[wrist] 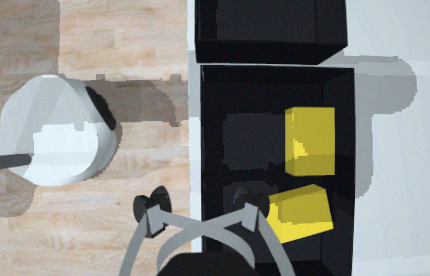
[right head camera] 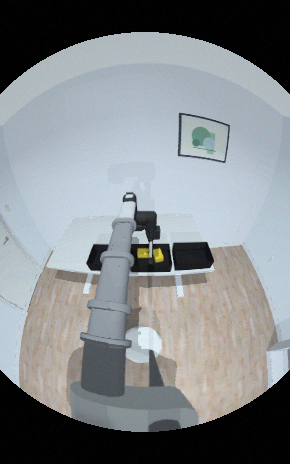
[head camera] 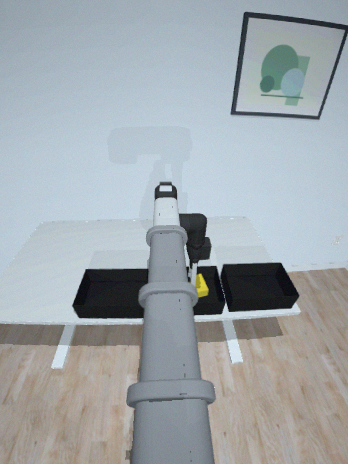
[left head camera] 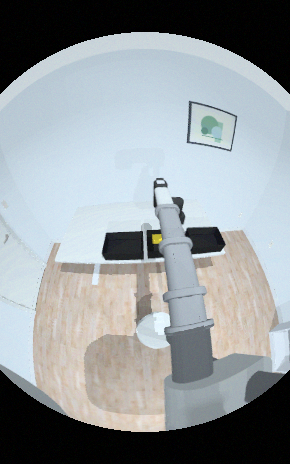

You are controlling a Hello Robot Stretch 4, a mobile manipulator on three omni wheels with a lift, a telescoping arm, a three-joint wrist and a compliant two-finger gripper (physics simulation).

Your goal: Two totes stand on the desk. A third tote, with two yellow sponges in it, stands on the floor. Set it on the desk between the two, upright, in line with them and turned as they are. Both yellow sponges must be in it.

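Note:
The middle tote [head camera: 212, 296] [left head camera: 152, 252] [right head camera: 167, 255] [wrist: 250, 95] stands upright on the desk between the left tote [head camera: 112, 295] [left head camera: 123, 246] [wrist: 270, 22] and the right tote [head camera: 260, 287] [left head camera: 205, 240] [right head camera: 192, 256], roughly in line and turned alike, with narrow gaps. Inside it lie a straight yellow sponge [left head camera: 157, 239] [right head camera: 142, 253] [wrist: 312, 142] and a slanted yellow sponge [head camera: 202, 286] [right head camera: 159, 255] [wrist: 300, 212], apart. My gripper [wrist: 201, 201] is open and empty, above the middle tote's front wall. The arm hides part of that tote in the head view.
The white desk [head camera: 45, 260] [wrist: 395, 220] extends behind the totes to the wall. A framed picture [head camera: 240, 65] hangs at right. A white round body [left head camera: 150, 334] [right head camera: 143, 345] [wrist: 65, 155], seemingly my base, is on the floor before the desk.

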